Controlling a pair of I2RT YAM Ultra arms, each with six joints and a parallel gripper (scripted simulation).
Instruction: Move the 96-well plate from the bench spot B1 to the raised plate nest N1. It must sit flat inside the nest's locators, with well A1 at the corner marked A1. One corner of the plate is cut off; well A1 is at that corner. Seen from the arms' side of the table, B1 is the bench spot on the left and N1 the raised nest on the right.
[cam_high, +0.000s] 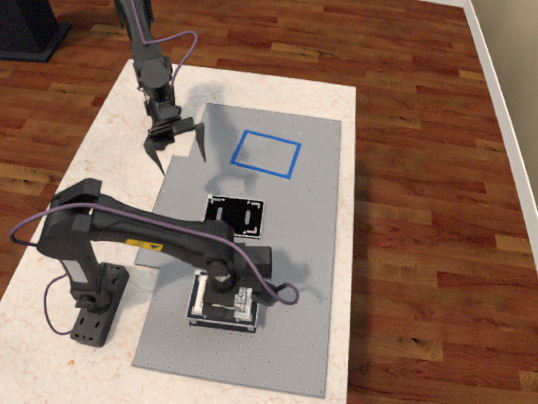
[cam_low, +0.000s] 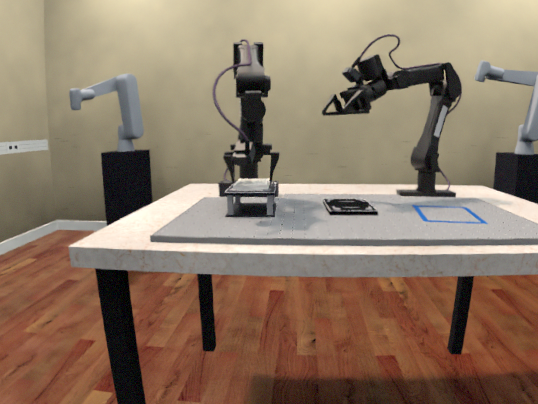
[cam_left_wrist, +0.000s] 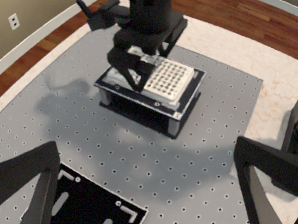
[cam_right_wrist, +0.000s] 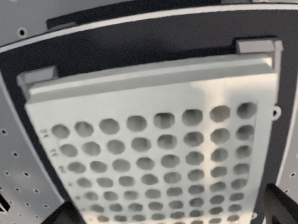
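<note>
Right now my right hand is 1 cm above the white 96-well plate. Also, from my right hand: A1 mark (7 cm behind, 5 cm to the left, 2 cm below).
</note>
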